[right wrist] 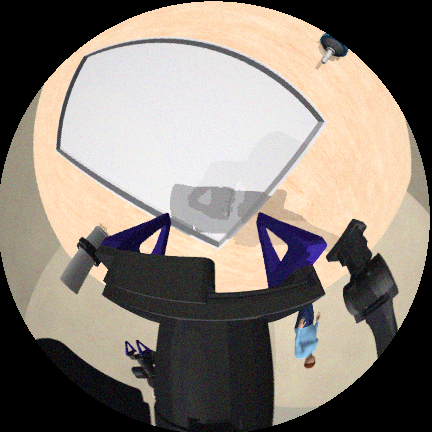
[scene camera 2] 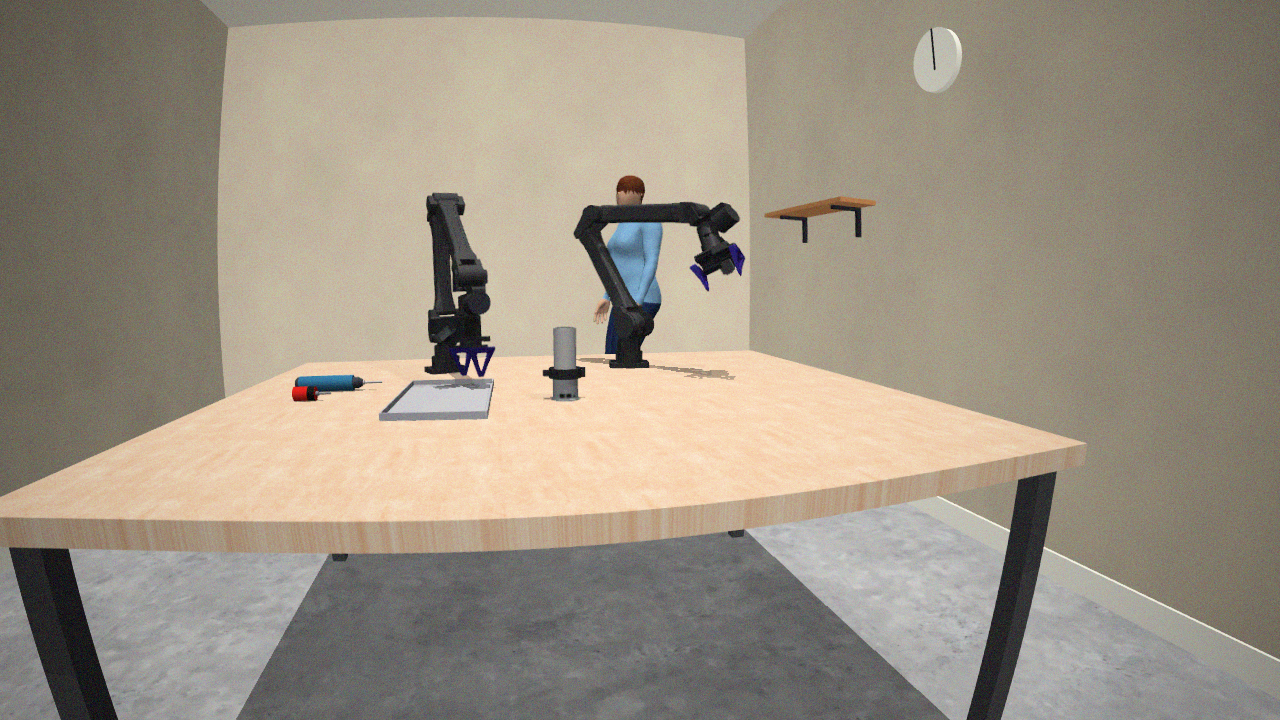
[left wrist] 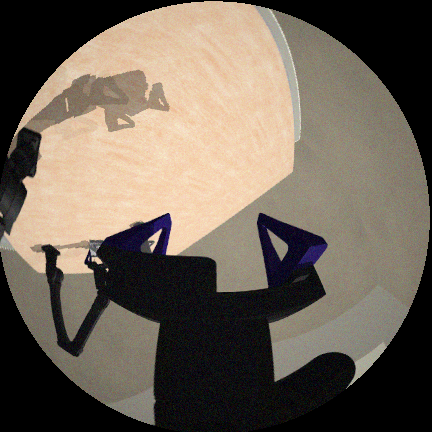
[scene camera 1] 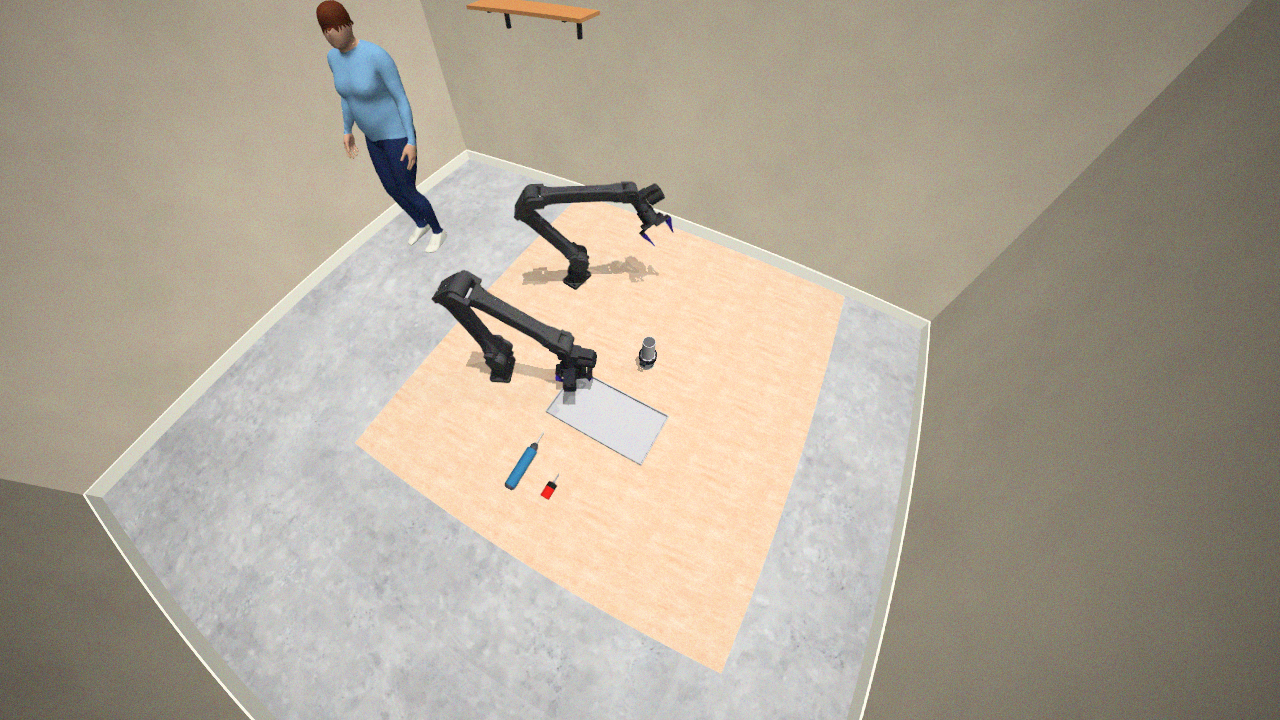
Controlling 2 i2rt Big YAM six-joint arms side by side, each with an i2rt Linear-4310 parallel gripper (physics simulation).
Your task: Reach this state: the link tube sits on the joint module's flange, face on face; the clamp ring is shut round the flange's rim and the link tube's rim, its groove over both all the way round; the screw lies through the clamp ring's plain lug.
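Frame: origin at the left arm's base, x back, y right, z up, level; metres.
Where they show: left gripper, fingertip midpoint: [right wrist: 130, 340] [scene camera 2: 723, 282] [left wrist: 213, 217] [scene camera 1: 663, 239]; right gripper, fingertip midpoint: [right wrist: 213, 216] [scene camera 2: 472, 376] [left wrist: 96, 248] [scene camera 1: 577, 380]; left arm's base, origin of the base link: [scene camera 2: 628, 366] [scene camera 1: 577, 278]; right arm's base, origin of the base link: [right wrist: 345, 239] [scene camera 2: 446, 371] [left wrist: 50, 249] [scene camera 1: 503, 369].
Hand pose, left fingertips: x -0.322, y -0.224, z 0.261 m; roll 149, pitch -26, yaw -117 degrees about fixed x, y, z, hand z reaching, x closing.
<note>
Things, the pixels of their top centre, and the offset from my left fingertips.
- grey link tube, middle of its top: [scene camera 2: 564, 327] [right wrist: 67, 286] [scene camera 1: 649, 341] [left wrist: 146, 256] dz -0.101, dx -0.212, dy +0.407 m
- joint module, middle of its top: [scene camera 2: 565, 370] [right wrist: 87, 253] dz -0.198, dx -0.212, dy +0.407 m
- black clamp ring, middle of its top: [scene camera 2: 563, 367] [right wrist: 86, 255] [scene camera 1: 647, 354] dz -0.190, dx -0.211, dy +0.410 m
- shallow grey tray, middle of its top: [right wrist: 113, 108] [scene camera 2: 443, 393] [scene camera 1: 606, 413] dz -0.245, dx -0.219, dy +0.687 m
- blue screwdriver, middle of its top: [scene camera 2: 337, 375] [scene camera 1: 524, 457] dz -0.220, dx -0.097, dy +1.007 m
- smaller red-handled tool, middle of its top: [scene camera 2: 311, 386] [scene camera 1: 550, 484] dz -0.227, dx -0.231, dy +1.021 m
The grey link tube [scene camera 1: 648, 345] [scene camera 2: 564, 345] [right wrist: 76, 272] stands upright, in line above the joint module [scene camera 2: 564, 389]. The black clamp ring [scene camera 2: 563, 372] [right wrist: 89, 251] is round them where they meet. Its lugs stick out at the sides; whether it is fully shut and its groove covers both rims is too small to tell. The screw cannot be made out. My left gripper [scene camera 1: 660, 233] [scene camera 2: 723, 279] [left wrist: 213, 217] is open and empty, high above the table and away from the parts. My right gripper [scene camera 2: 474, 372] [right wrist: 213, 216] is open and empty, low over the tray's near corner in the right wrist view.
A shallow grey tray [scene camera 1: 640, 462] [scene camera 2: 434, 415] [right wrist: 320, 127] lies beside the upright parts. A blue screwdriver [scene camera 1: 521, 466] [scene camera 2: 326, 383] and a smaller red-handled tool [scene camera 1: 548, 490] [scene camera 2: 304, 393] lie beyond the tray. A person [scene camera 1: 371, 94] [scene camera 2: 637, 250] stands behind the arms.
</note>
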